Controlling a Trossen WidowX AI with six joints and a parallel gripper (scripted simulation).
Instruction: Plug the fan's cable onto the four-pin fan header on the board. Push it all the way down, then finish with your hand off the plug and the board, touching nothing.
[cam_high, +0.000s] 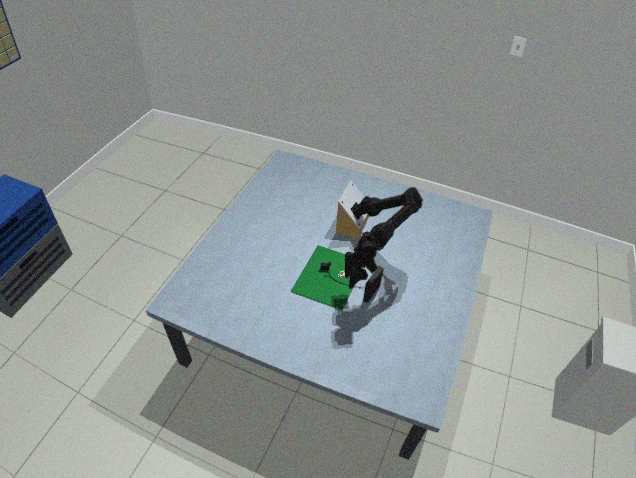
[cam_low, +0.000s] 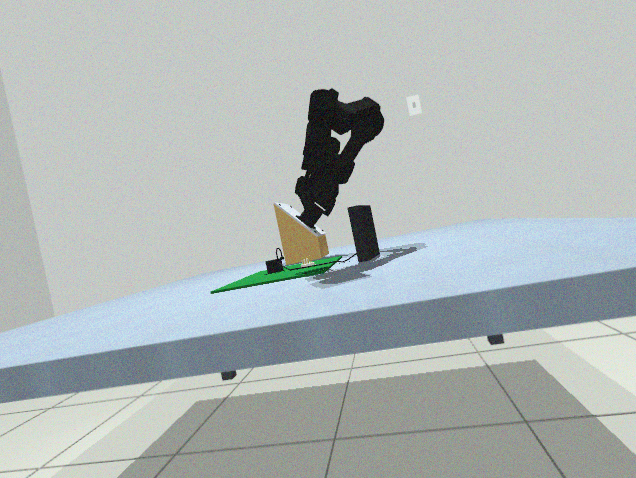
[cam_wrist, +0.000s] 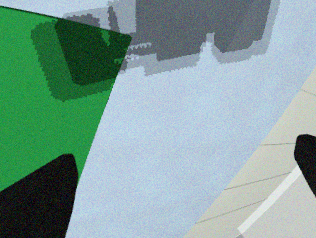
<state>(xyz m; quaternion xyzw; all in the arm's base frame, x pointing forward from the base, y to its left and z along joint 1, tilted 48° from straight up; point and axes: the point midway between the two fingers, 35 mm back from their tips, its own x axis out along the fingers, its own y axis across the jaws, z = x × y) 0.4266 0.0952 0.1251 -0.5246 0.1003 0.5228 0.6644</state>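
Now: the black fan plug 130 mm behind my gripper tip, 170 mm to the right of it and 120 mm below it. Round my gripper tip: black fan: 110 mm behind, 70 mm to the left, 80 mm below; green board: 110 mm behind, 130 mm to the right, 160 mm below; white four-pin header: 140 mm behind, 80 mm to the right, 140 mm below.
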